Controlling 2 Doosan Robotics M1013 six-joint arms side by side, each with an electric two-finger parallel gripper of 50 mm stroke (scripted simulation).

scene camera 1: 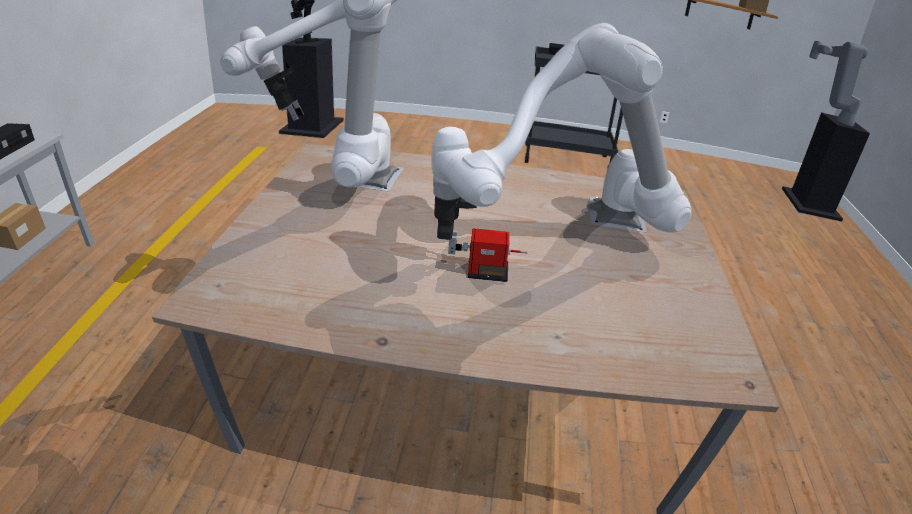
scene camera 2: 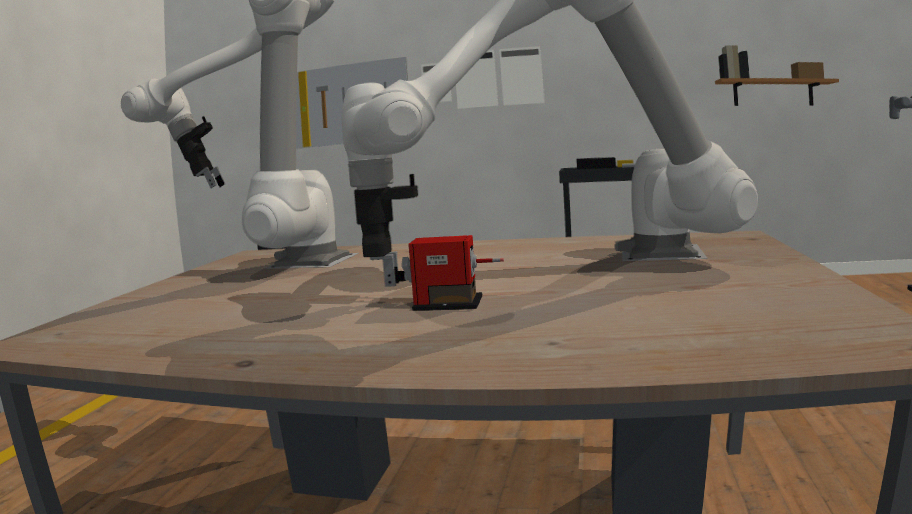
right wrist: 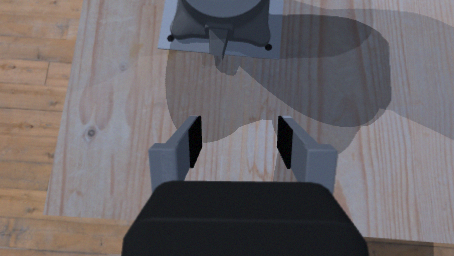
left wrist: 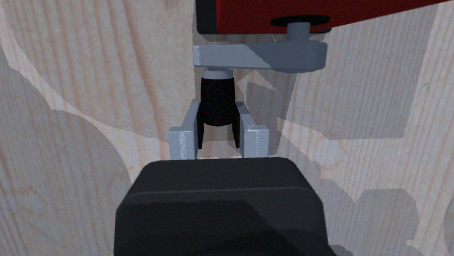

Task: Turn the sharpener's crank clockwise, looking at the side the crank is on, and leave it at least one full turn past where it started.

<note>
The pictures show: the left gripper, the right gripper and a crank.
The left gripper shows as well in scene camera 1 and in the left wrist view. The right gripper also shows in the right wrist view.
</note>
